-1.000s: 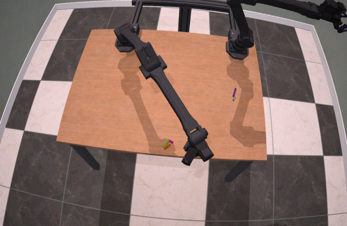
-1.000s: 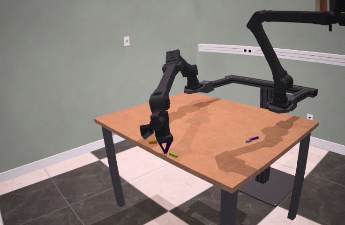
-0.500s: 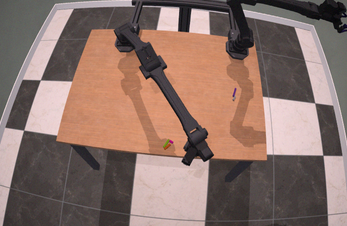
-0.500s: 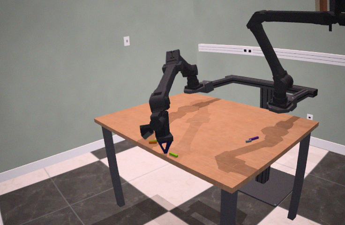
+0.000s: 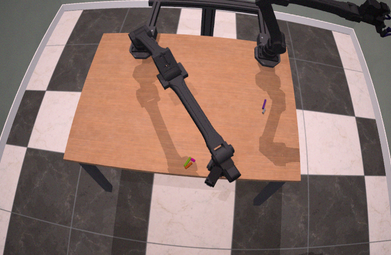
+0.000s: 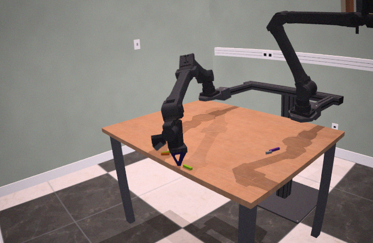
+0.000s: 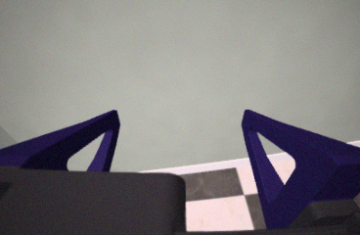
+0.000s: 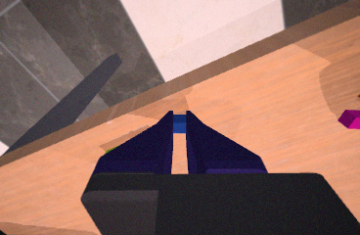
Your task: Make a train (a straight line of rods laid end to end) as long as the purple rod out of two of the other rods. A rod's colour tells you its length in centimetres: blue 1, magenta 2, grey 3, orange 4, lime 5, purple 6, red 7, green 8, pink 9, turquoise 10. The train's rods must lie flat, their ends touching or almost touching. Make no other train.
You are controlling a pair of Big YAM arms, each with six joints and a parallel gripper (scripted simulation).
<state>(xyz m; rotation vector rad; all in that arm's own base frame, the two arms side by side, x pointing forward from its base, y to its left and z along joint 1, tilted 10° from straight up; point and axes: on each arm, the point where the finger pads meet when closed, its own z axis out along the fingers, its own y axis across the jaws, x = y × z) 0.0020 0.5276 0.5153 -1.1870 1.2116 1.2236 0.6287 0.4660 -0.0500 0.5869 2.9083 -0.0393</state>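
The magenta rod is 12 cm to the right of my right hand, 6 cm behind it and 1 cm below it. Round my right hand: blue rod: right at my right hand; grey rod: 35 cm behind, 24 cm to the left, 1 cm below; orange rod: 14 cm to the right, 3 cm behind, 1 cm below.
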